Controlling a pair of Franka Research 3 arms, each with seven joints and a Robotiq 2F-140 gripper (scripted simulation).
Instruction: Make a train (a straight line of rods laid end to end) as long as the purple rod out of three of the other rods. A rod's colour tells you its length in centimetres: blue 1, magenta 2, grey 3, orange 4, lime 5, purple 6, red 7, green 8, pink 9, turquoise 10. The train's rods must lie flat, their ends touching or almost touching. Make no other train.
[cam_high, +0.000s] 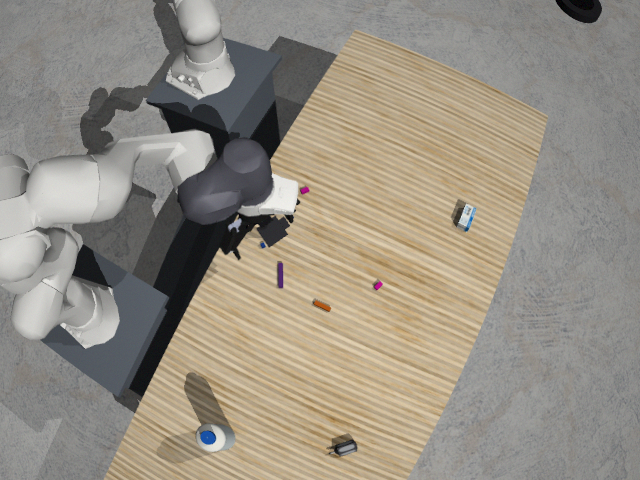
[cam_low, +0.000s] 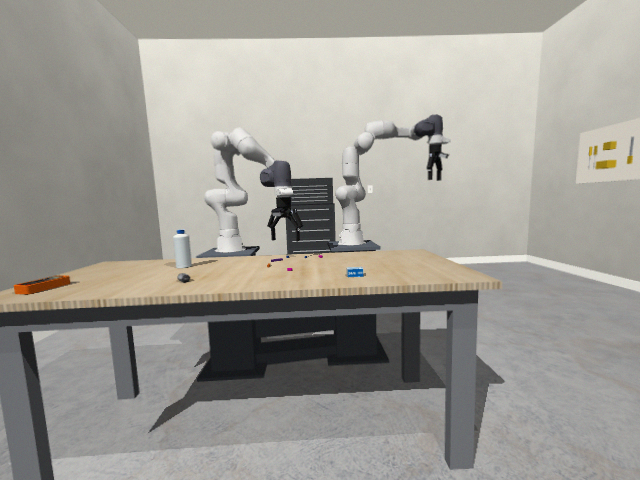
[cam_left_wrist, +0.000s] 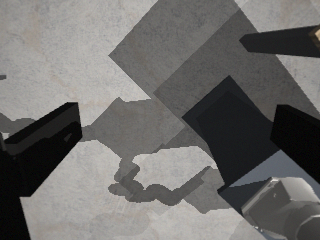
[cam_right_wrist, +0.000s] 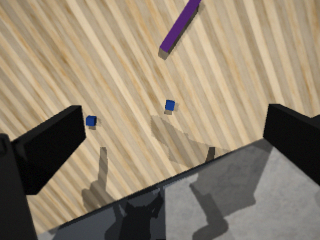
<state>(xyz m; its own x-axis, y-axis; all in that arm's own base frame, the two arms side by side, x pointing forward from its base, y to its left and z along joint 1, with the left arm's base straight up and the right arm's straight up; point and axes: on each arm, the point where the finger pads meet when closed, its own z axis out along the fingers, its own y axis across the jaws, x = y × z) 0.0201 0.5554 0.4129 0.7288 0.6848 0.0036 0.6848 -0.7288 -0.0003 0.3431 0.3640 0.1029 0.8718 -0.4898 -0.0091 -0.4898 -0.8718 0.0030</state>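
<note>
Right now the purple rod is 6 cm ahead of my right hand, 5 cm to the right of it and 10 cm below it. Also, from my right hand: white bottle 6 cm ahead, 49 cm to the right, 2 cm below; then blue-and-white box 45 cm ahead, 25 cm to the left, 9 cm below; then orange rod 18 cm ahead, 9 cm to the right, 10 cm below.
</note>
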